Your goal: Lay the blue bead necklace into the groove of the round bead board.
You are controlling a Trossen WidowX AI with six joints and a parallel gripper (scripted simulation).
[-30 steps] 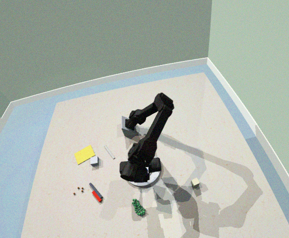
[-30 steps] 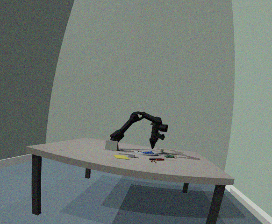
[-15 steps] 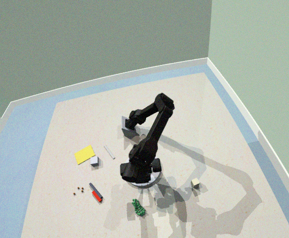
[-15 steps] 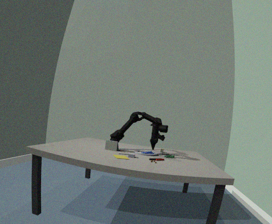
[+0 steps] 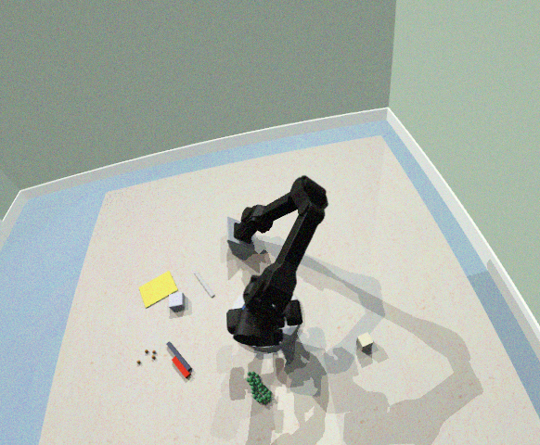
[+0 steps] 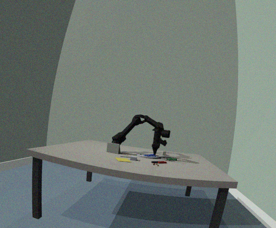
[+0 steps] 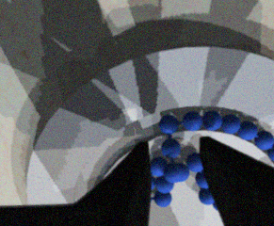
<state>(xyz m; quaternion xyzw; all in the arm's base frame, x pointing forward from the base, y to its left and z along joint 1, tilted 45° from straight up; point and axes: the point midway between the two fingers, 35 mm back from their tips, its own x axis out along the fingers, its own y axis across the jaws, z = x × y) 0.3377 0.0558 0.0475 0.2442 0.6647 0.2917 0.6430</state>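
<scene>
Now: gripper tip 5 cm past the round bead board, 1 cm to the left of it and 1 cm above it. Also, from my gripper tip: grey tool 26 cm to the right, 7 cm ahead, 2 cm below; then cream cube 25 cm to the left, 7 cm ahead; then stick 21 cm to the right, 18 cm behind, 2 cm below.
</scene>
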